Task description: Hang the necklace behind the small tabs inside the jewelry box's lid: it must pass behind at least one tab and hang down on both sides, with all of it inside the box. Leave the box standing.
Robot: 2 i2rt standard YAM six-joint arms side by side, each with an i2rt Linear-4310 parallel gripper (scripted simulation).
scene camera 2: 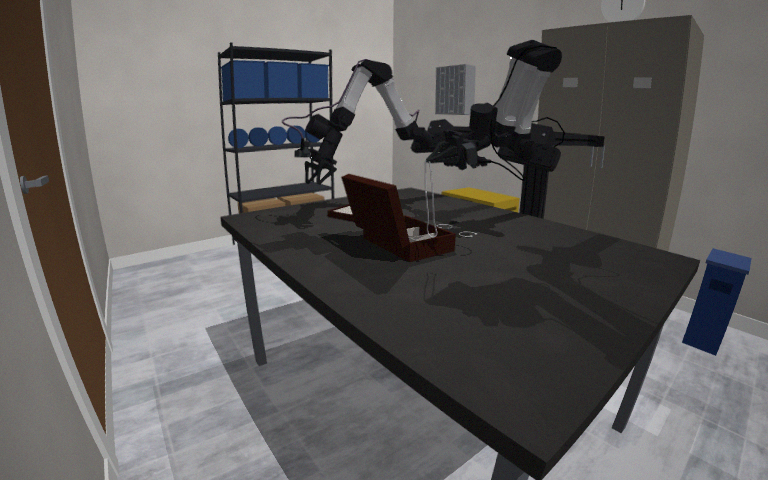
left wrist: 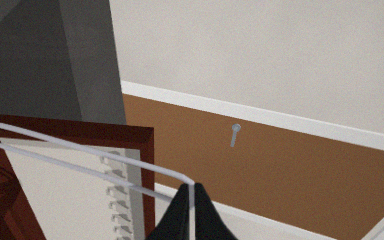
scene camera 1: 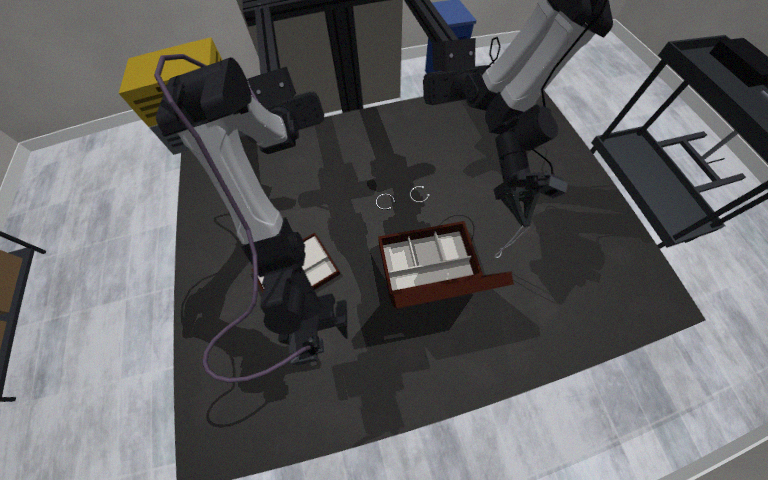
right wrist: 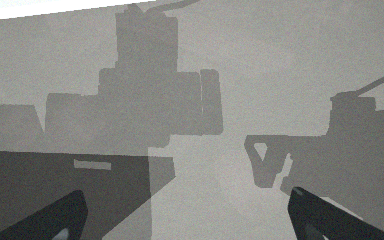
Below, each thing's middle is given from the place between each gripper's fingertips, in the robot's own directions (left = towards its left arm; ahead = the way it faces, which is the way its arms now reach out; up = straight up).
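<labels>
I see the jewelry box [scene camera 1: 416, 272], and my left hand [scene camera 1: 525, 226] is 17 cm to the left of it, 3 cm past it and 18 cm above it.
From my right hand [scene camera 2: 312, 183], the jewelry box is 30 cm to the left of the hand, 14 cm behind it and 7 cm below it.
</labels>
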